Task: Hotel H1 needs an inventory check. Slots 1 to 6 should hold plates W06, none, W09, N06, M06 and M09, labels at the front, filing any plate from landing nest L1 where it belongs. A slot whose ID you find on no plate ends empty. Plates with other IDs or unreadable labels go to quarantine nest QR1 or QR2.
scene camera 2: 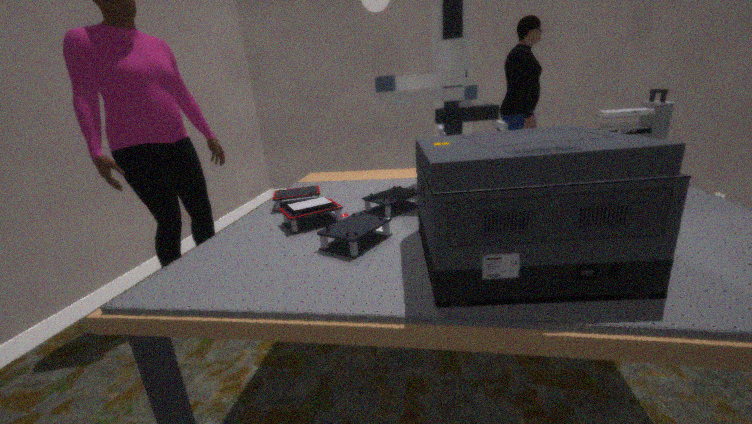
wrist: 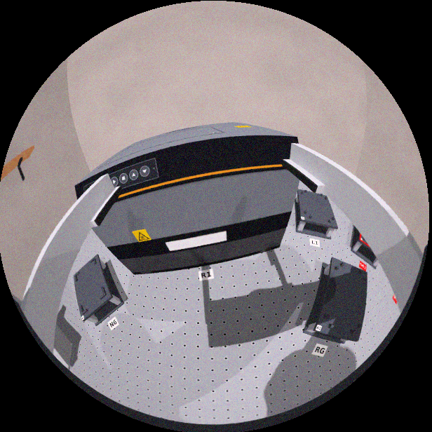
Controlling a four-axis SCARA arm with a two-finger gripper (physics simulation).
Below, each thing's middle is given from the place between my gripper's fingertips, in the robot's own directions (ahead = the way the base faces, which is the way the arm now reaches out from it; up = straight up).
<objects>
The grey instrument [wrist: 214, 202] lies 24 cm ahead of my hand, 6 cm to the left of it and 15 cm below it.
</objects>
